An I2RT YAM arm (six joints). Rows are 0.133 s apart.
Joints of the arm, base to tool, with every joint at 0 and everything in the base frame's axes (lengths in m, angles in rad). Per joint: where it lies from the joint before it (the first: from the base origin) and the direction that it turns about. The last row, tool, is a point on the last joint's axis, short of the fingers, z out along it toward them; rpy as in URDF.
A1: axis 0 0 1 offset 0 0 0.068
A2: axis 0 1 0 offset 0.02 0.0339 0.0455
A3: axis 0 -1 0 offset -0.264 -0.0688 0
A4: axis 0 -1 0 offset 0.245 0.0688 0.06
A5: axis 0 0 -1 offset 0.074 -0.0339 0.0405
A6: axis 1 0 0 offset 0.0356 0 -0.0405
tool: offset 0 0 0 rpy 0 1.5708 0
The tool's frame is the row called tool.
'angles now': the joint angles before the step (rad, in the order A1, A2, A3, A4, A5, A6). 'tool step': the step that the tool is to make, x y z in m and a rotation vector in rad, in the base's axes. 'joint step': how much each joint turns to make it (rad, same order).
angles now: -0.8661 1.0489 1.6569 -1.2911 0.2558 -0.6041
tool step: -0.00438 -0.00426 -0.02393 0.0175 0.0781 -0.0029
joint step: -0.0432 -0.0458 -0.1254 0.0335 0.0015 -0.0660
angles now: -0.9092 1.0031 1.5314 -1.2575 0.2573 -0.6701
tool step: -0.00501 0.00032 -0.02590 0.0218 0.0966 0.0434
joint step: -0.0298 -0.0538 -0.1278 0.0233 -0.0095 -0.0999
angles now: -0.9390 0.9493 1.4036 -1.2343 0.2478 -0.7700
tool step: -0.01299 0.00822 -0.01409 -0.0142 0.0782 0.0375
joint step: -0.0484 -0.0721 -0.0823 0.0050 -0.0099 -0.1153
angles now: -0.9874 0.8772 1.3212 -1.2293 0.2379 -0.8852
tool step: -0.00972 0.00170 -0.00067 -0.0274 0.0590 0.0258
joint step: -0.0676 -0.0267 -0.0133 0.0050 -0.0214 -0.1145
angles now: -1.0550 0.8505 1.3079 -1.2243 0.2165 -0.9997
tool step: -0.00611 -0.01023 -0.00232 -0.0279 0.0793 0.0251
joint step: -0.0912 0.0076 -0.0176 0.0430 -0.0271 -0.1434
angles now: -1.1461 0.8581 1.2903 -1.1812 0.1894 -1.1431
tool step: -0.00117 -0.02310 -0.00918 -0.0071 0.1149 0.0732
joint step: -0.0821 0.0469 -0.0343 0.0767 -0.0389 -0.1885
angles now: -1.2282 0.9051 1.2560 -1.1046 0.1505 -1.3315
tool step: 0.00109 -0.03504 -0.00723 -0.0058 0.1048 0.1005
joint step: -0.0706 0.0976 -0.0031 0.0981 -0.0550 -0.1927
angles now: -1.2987 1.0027 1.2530 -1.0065 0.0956 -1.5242
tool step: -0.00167 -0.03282 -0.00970 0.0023 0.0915 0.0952
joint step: -0.0576 0.0973 0.0034 0.0816 -0.0496 -0.1698
